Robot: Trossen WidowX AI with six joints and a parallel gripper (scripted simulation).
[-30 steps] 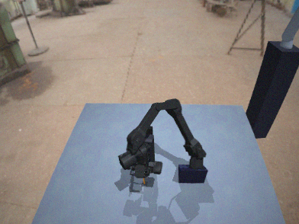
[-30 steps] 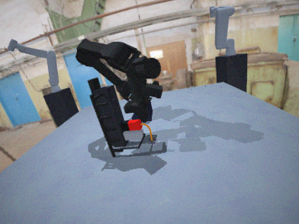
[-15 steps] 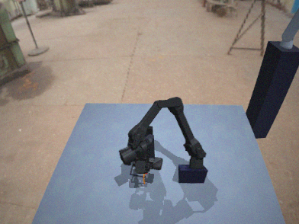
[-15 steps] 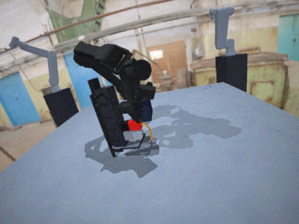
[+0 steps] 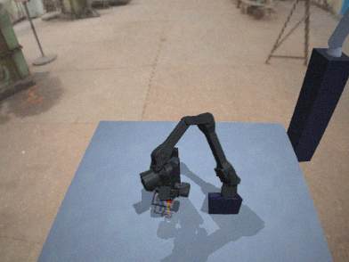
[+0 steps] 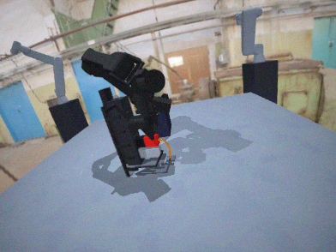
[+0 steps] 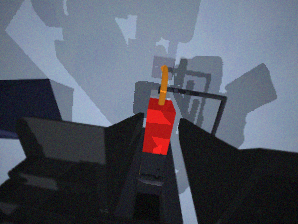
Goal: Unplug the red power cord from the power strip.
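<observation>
Now: the red plug 10 mm behind my gripper tip and 30 mm to the right of it.
</observation>
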